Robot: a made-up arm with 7 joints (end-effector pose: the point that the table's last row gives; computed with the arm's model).
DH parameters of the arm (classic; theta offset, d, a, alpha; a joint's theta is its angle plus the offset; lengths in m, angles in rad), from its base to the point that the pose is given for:
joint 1: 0 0.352 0 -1.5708
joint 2: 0 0 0 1.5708
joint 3: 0 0.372 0.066 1.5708
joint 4: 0 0 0.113 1.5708
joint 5: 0 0.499 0 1.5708
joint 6: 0 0 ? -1.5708
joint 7: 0 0.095 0 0
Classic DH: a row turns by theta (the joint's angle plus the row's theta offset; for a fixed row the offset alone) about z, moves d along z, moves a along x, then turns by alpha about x.
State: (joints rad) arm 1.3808 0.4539 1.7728 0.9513 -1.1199 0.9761 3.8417
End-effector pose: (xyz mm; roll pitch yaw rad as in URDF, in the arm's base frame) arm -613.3 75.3 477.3 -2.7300 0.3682 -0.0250
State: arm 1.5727 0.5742 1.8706 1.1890 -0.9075 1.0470 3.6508
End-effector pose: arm -646.0 -16.5 628.1 -2.9825 0.4631 0.1065
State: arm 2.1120 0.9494 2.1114 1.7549 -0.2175 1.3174 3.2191
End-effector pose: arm -603.3 -83.4 914.2 2.2315 0.6612 0.4232
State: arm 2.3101 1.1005 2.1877 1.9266 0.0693 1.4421 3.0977
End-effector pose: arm -615.9 -51.9 941.4 1.7243 0.7654 0.4975
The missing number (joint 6, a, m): 0.075
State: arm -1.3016 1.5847 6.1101 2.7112 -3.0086 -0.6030 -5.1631
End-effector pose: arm 193.2 -831.7 51.2 2.6776 0.2706 0.6152
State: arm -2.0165 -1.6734 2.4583 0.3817 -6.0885 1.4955 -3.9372
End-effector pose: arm 83.8 -242.0 121.1 -0.5427 -0.7910 0.7460
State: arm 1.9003 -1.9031 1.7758 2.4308 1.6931 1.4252 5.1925
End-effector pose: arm -55.3 -862.4 -85.5 -2.9097 0.0671 -0.9152
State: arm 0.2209 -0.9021 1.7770 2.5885 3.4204 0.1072 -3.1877
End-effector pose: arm -821.4 151.4 848.6 0.8959 -0.6137 -1.4440
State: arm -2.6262 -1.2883 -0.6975 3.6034 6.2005 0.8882 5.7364
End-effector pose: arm 883.7 291.0 386.6 -1.0253 0.0919 -0.6252
